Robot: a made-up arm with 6 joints. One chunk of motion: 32 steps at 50 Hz.
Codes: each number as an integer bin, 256 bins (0 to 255) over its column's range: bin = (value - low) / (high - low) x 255, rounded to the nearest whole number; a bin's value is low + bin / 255 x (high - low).
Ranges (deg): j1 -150.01..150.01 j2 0..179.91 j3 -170..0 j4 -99.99..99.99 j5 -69.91..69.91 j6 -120.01..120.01
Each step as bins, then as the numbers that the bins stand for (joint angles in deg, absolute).
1 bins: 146 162 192 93 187 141
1 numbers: 21.77 114.30 -42.00 -27.06 32.62 12.71
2 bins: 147 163 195 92 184 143
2 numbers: 22.94 115.00 -40.00 -27.84 30.98 14.59
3 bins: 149 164 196 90 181 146
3 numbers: 25.30 115.71 -39.33 -29.41 29.33 17.41
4 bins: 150 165 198 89 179 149
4 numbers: 26.47 116.41 -38.00 -30.19 28.24 20.24
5 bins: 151 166 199 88 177 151
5 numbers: 27.65 117.12 -37.33 -30.98 27.14 22.12
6 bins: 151 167 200 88 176 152
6 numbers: 27.65 117.82 -36.67 -30.98 26.59 23.06
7 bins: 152 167 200 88 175 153
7 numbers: 28.83 117.82 -36.67 -30.98 26.04 24.00
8 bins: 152 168 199 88 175 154
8 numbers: 28.83 118.53 -37.33 -30.98 26.04 24.94
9 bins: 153 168 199 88 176 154
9 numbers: 30.00 118.53 -37.33 -30.98 26.59 24.94
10 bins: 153 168 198 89 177 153
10 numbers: 30.00 118.53 -38.00 -30.19 27.14 24.00
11 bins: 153 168 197 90 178 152
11 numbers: 30.00 118.53 -38.67 -29.41 27.69 23.06
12 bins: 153 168 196 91 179 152
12 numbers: 30.00 118.53 -39.33 -28.62 28.24 23.06
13 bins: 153 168 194 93 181 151
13 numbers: 30.00 118.53 -40.67 -27.06 29.33 22.12
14 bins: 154 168 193 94 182 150
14 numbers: 31.18 118.53 -41.33 -26.27 29.88 21.18
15 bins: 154 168 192 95 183 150
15 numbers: 31.18 118.53 -42.00 -25.49 30.43 21.18
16 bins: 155 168 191 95 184 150
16 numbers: 32.36 118.53 -42.67 -25.49 30.98 21.18
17 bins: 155 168 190 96 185 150
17 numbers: 32.36 118.53 -43.33 -24.70 31.53 21.18
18 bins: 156 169 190 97 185 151
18 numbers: 33.53 119.23 -43.33 -23.92 31.53 22.12
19 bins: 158 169 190 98 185 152
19 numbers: 35.88 119.23 -43.33 -23.13 31.53 23.06
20 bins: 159 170 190 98 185 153
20 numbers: 37.06 119.94 -43.33 -23.13 31.53 24.00
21 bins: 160 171 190 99 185 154
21 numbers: 38.24 120.65 -43.33 -22.35 31.53 24.94
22 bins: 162 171 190 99 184 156
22 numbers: 40.59 120.65 -43.33 -22.35 30.98 26.83
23 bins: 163 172 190 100 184 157
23 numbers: 41.77 121.35 -43.33 -21.57 30.98 27.77
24 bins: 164 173 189 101 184 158
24 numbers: 42.94 122.06 -44.00 -20.78 30.98 28.71
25 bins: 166 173 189 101 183 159
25 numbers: 45.30 122.06 -44.00 -20.78 30.43 29.65
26 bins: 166 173 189 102 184 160
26 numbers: 45.30 122.06 -44.00 -20.00 30.98 30.59
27 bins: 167 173 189 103 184 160
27 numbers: 46.47 122.06 -44.00 -19.21 30.98 30.59
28 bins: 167 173 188 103 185 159
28 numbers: 46.47 122.06 -44.67 -19.21 31.53 29.65
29 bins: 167 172 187 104 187 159
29 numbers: 46.47 121.35 -45.33 -18.43 32.62 29.65
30 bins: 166 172 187 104 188 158
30 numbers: 45.30 121.35 -45.33 -18.43 33.17 28.71
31 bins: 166 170 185 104 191 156
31 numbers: 45.30 119.94 -46.67 -18.43 34.82 26.83
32 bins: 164 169 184 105 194 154
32 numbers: 42.94 119.23 -47.33 -17.65 36.46 24.94
